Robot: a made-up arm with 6 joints.
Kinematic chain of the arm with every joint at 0, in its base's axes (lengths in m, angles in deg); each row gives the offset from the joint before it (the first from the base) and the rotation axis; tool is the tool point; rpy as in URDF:
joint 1: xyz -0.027 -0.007 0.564 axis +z
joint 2: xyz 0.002 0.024 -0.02 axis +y
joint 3: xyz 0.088 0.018 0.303 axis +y
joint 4: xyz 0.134 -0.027 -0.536 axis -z
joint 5: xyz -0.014 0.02 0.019 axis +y
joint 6: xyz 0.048 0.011 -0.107 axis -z
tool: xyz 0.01 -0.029 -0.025 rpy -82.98 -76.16 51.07
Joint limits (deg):
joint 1: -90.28..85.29
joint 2: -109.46..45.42
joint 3: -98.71..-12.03
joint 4: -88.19..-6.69
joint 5: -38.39..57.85
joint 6: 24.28..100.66
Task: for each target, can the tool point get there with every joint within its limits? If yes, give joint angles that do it. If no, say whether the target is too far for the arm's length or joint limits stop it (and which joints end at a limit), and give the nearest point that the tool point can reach.
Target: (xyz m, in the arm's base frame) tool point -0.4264 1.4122 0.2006
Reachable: no: too far | nearest point -0.0416 0.8646 0.4308 | short by 0.708 m
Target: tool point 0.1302 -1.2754 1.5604
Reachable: no: too far | nearest point 0.0604 -0.7122 1.1084 | short by 0.725 m
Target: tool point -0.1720 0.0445 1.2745
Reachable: yes | joints 0.40 -89.02 -61.37 -32.13 -20.52 57.94
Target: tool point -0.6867 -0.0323 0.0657
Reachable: no: joint limits stop it (at a limit: joint 1, joint 2, joint 3, joint 4, joint 5, joint 6) | nearest point -0.1394 0.0703 0.1241 | short by 0.560 m
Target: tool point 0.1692 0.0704 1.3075
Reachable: yes | joints 35.65 -53.93 -79.08 -70.86 38.95 50.14
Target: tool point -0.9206 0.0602 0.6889
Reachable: no: joint limits stop it (at a limit: joint 2, joint 3, joint 4, joint 5, joint 6) | nearest point -0.8265 0.0531 0.9365 | short by 0.265 m
